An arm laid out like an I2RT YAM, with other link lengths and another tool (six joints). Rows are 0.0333 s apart.
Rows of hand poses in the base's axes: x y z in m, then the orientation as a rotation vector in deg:
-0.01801, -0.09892, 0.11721, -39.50, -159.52, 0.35
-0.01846, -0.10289, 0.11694, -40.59, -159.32, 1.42
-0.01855, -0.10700, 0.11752, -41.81, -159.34, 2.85
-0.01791, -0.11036, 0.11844, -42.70, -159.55, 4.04
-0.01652, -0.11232, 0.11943, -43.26, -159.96, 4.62
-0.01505, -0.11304, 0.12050, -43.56, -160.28, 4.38
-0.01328, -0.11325, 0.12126, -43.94, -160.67, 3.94
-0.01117, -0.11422, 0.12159, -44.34, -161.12, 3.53
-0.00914, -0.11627, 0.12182, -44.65, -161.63, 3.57
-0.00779, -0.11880, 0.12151, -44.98, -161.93, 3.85
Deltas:
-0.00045, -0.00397, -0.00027, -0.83, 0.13, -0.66
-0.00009, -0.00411, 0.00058, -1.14, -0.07, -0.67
0.00064, -0.00336, 0.00092, -0.97, -0.22, -0.43
0.00139, -0.00196, 0.00099, -0.55, -0.43, -0.23
0.00147, -0.00072, 0.00107, 0.05, -0.41, -0.15
0.00177, -0.00021, 0.00076, 0.15, -0.53, -0.20
0.00211, -0.00097, 0.00033, 0.11, -0.59, -0.20
0.00203, -0.00205, 0.00023, -0.18, -0.55, -0.10
0.00135, -0.00253, -0.00031, -0.30, -0.32, -0.13

